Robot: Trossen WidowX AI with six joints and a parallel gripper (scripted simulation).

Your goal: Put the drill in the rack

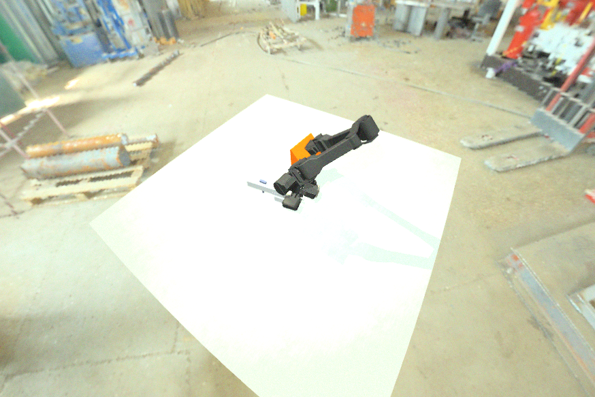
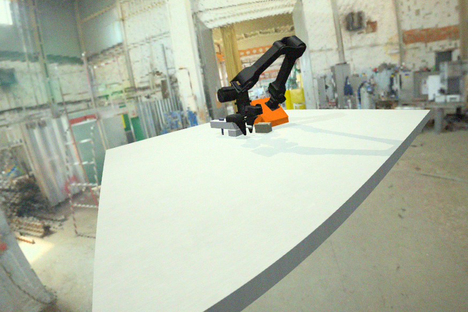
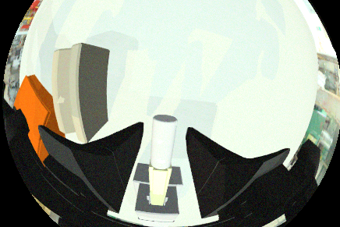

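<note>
Now: gripper tip 4 cm to the left of the drill and 4 cm below it. The rest, counted from my gripper tip: blue key: 16 cm to the right, 4 cm above, 2 cm ahead; then grey-tan block: 8 cm behind, 2 cm to the left, 1 cm above; then grey fixture: 14 cm to the right, 4 cm above, 2 cm ahead.
</note>
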